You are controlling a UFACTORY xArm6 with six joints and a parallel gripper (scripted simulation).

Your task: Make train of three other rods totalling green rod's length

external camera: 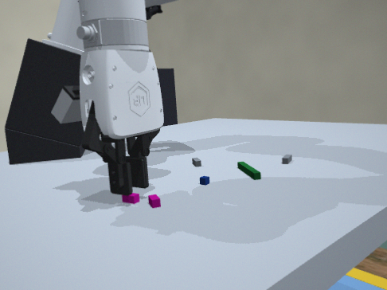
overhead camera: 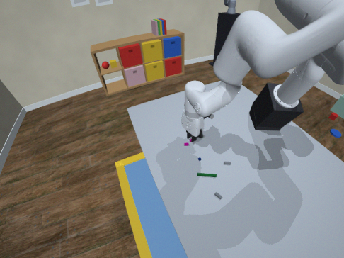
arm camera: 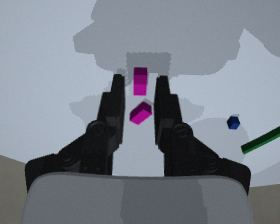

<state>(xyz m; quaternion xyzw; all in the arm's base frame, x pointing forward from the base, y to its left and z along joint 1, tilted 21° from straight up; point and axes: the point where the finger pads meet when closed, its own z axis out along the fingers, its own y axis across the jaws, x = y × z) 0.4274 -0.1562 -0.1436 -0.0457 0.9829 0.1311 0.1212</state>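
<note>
Right now my hand is 11 cm to the right of the blue rod, 4 cm short of it and 3 cm above it. The rest, counted from my hand: green rod: 19 cm to the left, 6 cm ahead, 3 cm below.
</note>
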